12 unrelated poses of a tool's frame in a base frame.
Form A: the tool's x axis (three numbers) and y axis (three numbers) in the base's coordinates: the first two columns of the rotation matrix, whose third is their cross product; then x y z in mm.
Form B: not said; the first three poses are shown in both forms.
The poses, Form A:
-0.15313, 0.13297, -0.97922, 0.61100, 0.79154, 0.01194, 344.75, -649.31, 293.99
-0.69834, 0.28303, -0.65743, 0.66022, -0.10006, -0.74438, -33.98, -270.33, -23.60
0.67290, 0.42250, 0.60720, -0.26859, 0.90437, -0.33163, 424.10, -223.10, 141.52
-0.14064, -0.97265, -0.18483, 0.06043, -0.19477, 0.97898, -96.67, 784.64, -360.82
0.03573, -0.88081, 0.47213, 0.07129, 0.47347, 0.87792, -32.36, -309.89, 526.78
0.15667, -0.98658, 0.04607, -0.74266, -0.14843, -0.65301, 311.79, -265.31, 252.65
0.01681, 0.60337, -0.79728, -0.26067, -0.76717, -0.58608, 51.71, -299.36, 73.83
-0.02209, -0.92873, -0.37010, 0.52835, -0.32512, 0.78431, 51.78, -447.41, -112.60
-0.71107, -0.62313, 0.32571, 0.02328, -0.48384, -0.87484, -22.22, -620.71, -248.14
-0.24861, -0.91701, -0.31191, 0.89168, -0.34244, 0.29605, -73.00, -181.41, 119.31
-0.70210, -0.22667, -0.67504, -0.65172, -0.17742, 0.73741, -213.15, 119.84, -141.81
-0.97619, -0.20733, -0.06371, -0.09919, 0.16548, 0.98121, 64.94, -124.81, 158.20
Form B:
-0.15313, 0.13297, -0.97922, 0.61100, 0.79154, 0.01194, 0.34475, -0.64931, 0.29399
-0.69834, 0.28303, -0.65743, 0.66022, -0.10006, -0.74438, -0.03398, -0.27033, -0.02360
0.67290, 0.42250, 0.60720, -0.26859, 0.90437, -0.33163, 0.42410, -0.22310, 0.14152
-0.14064, -0.97265, -0.18483, 0.06043, -0.19477, 0.97898, -0.09667, 0.78464, -0.36082
0.03573, -0.88081, 0.47213, 0.07129, 0.47347, 0.87792, -0.03236, -0.30989, 0.52678
0.15667, -0.98658, 0.04607, -0.74266, -0.14843, -0.65301, 0.31179, -0.26531, 0.25265
0.01681, 0.60337, -0.79728, -0.26067, -0.76717, -0.58608, 0.05171, -0.29936, 0.07383
-0.02209, -0.92873, -0.37010, 0.52835, -0.32512, 0.78431, 0.05178, -0.44741, -0.11260
-0.71107, -0.62313, 0.32571, 0.02328, -0.48384, -0.87484, -0.02222, -0.62071, -0.24814
-0.24861, -0.91701, -0.31191, 0.89168, -0.34244, 0.29605, -0.07300, -0.18141, 0.11931
-0.70210, -0.22667, -0.67504, -0.65172, -0.17742, 0.73741, -0.21315, 0.11984, -0.14181
-0.97619, -0.20733, -0.06371, -0.09919, 0.16548, 0.98121, 0.06494, -0.12481, 0.15820

